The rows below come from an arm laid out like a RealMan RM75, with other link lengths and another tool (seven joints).
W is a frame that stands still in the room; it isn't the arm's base.
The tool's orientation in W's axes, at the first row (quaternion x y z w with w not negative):
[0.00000, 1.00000, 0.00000, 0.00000]
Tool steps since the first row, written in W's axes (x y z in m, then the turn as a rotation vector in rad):
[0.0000, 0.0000, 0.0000, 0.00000, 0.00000, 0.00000]
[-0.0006, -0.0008, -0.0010, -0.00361, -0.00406, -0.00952]
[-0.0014, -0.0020, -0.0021, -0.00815, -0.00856, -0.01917]
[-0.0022, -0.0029, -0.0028, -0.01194, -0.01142, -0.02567]
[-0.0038, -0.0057, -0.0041, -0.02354, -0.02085, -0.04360]
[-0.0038, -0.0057, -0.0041, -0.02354, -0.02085, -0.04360]
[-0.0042, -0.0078, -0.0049, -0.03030, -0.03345, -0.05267]
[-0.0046, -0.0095, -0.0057, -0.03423, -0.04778, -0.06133]
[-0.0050, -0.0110, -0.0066, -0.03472, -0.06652, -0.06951]
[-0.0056, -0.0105, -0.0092, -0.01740, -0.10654, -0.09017]
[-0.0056, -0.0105, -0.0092, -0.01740, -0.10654, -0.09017]
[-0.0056, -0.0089, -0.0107, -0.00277, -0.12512, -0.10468]
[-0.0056, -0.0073, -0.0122, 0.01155, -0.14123, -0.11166]
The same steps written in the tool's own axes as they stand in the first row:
[0.0000, 0.0000, 0.0000, 0.00000, 0.00000, 0.00000]
[0.0006, -0.0008, 0.0010, 0.00361, -0.00406, 0.00952]
[0.0014, -0.0020, 0.0021, 0.00815, -0.00856, 0.01917]
[0.0022, -0.0029, 0.0028, 0.01194, -0.01142, 0.02567]
[0.0038, -0.0057, 0.0041, 0.02354, -0.02085, 0.04360]
[0.0038, -0.0057, 0.0041, 0.02354, -0.02085, 0.04360]
[0.0042, -0.0078, 0.0049, 0.03030, -0.03345, 0.05267]
[0.0046, -0.0095, 0.0057, 0.03423, -0.04778, 0.06133]
[0.0050, -0.0110, 0.0066, 0.03472, -0.06652, 0.06951]
[0.0056, -0.0105, 0.0092, 0.01740, -0.10654, 0.09017]
[0.0056, -0.0105, 0.0092, 0.01740, -0.10654, 0.09017]
[0.0056, -0.0089, 0.0107, 0.00277, -0.12512, 0.10468]
[0.0056, -0.0073, 0.0122, -0.01155, -0.14123, 0.11166]

